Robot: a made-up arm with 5 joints.
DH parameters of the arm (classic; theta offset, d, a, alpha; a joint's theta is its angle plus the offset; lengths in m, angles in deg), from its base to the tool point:
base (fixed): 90 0.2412 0.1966 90
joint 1: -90 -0.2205 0.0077 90
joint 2: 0 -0.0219 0.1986 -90
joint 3: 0 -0.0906 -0.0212 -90
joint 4: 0 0.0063 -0.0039 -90
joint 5: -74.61 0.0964 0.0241 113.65
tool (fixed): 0.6 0.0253 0 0
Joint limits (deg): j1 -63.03..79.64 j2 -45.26..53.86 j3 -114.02..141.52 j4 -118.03..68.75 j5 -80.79..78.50
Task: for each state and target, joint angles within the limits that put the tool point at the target. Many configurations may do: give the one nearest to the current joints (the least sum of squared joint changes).
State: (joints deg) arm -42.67 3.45 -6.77 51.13 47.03
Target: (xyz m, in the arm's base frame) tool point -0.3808 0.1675 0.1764
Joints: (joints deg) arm -51.60 -16.36 16.14 60.50 45.55
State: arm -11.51 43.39 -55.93 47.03 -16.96
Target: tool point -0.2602 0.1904 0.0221
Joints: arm -31.30 31.47 -38.65 46.12 -21.00
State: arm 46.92 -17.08 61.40 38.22 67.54
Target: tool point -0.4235 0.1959 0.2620
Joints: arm 42.94 -43.25 33.23 41.55 59.19
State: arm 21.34 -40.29 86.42 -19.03 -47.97
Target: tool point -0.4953 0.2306 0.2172
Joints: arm 41.29 -41.64 106.25 -26.73 -80.79
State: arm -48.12 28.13 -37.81 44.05 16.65
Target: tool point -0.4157 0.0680 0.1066
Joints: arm -63.03 -5.64 -14.25 8.48 57.64
